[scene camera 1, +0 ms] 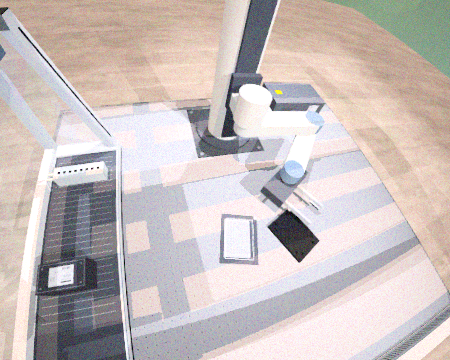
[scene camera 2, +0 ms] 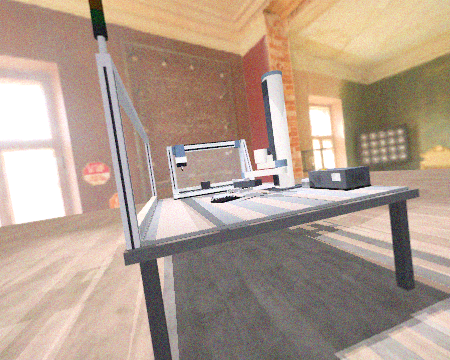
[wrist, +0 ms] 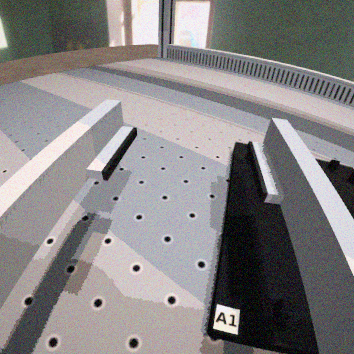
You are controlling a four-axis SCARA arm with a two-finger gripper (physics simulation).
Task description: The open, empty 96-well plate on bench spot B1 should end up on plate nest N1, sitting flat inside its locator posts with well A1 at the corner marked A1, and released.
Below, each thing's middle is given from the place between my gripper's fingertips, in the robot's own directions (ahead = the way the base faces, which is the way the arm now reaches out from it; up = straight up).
My hand is 8 cm to the left of the black plate nest N1 (wrist: 252,229), 5 cm above it and 3 cm short of it. The rest, counted from my hand: dark grey box (scene camera 1: 300,95): 62 cm behind, 20 cm to the left; then 96-well plate (scene camera 1: 236,232): 29 cm to the right, 5 cm below.
